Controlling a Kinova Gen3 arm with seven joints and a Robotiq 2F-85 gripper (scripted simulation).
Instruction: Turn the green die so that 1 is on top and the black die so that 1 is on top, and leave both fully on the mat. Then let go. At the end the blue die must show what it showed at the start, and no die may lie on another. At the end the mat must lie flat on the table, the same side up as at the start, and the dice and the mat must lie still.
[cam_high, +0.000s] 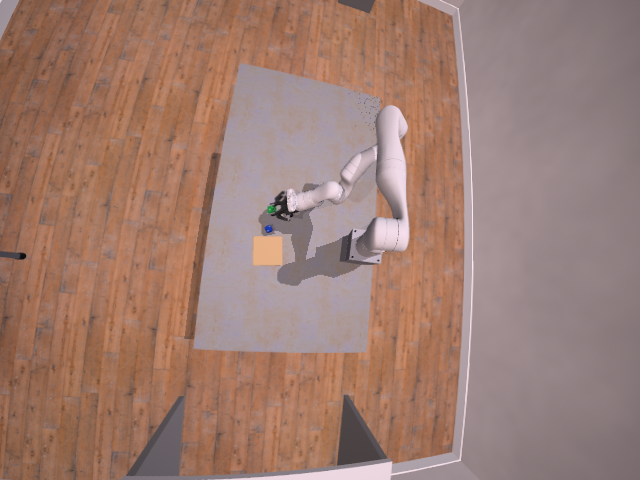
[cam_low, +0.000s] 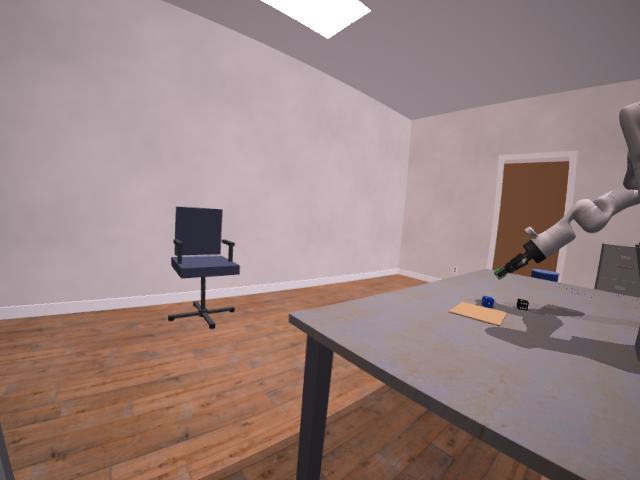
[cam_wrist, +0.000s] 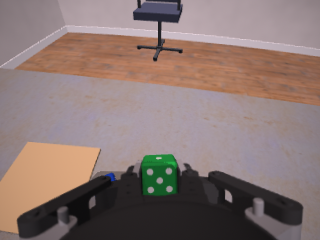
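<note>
Right now my hand is 90 mm above the black die, 80 mm past it and 20 mm to the left of it. From my hand the other things lie so: blue die: 90 mm below, 80 mm to the left; tan mat: 180 mm to the left, 110 mm below, 30 mm behind; green die: right at my hand.
</note>
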